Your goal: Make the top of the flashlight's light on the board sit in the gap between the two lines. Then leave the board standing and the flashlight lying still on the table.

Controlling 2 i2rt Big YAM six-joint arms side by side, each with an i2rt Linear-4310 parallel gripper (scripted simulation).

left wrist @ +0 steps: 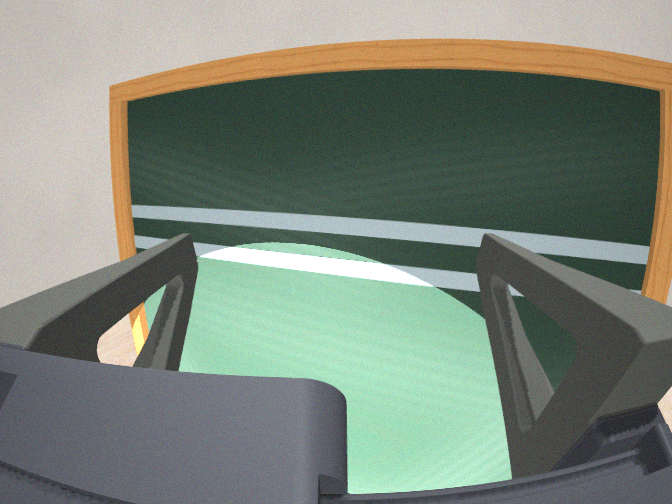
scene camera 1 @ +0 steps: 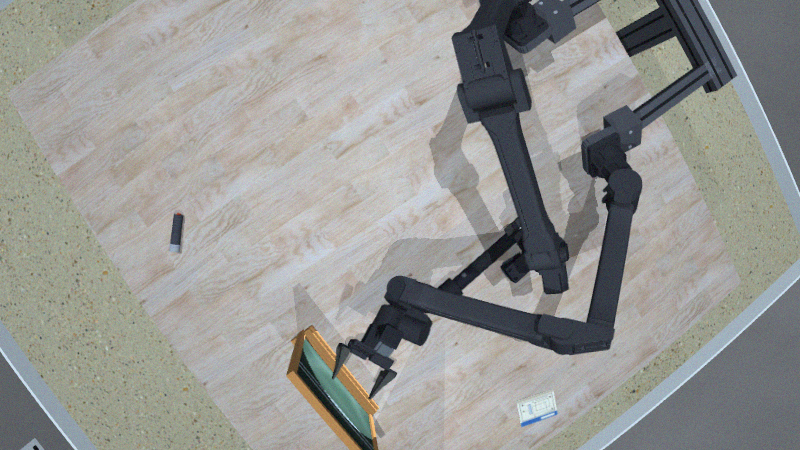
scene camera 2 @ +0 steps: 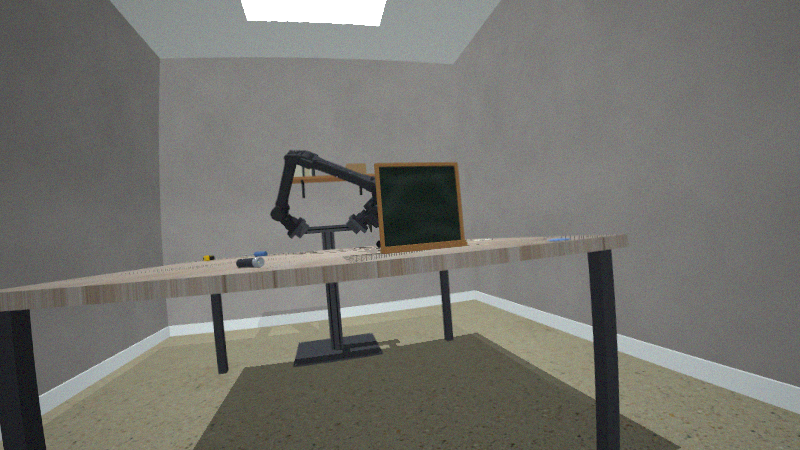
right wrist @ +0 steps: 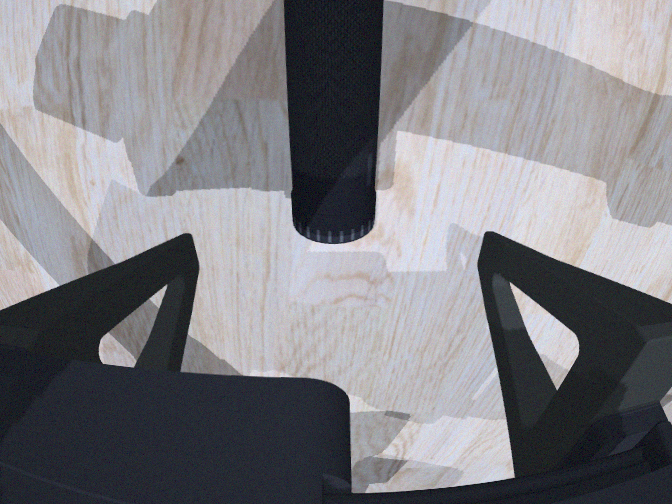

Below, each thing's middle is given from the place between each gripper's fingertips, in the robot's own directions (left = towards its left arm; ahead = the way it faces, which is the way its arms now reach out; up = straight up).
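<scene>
From my right hand, the orange-framed green board (scene camera 2: 419, 206) is 60 cm ahead, 3 cm to the left and 6 cm above. The black flashlight (scene camera 1: 495, 251) is 14 cm ahead of that same right hand, 1 cm to the left of it and 7 cm below it. Going by their middles, the flashlight is the nearest to my right hand of the things named here.
That flashlight is 390 mm behind my left hand (scene camera 1: 351, 389), 10 mm to the left of it and 200 mm below it. With the board, my left hand is 70 mm short of it, 30 mm to the right of it and 70 mm above it. And by its middle, the board is nearer to my left hand than to my right hand.
</scene>
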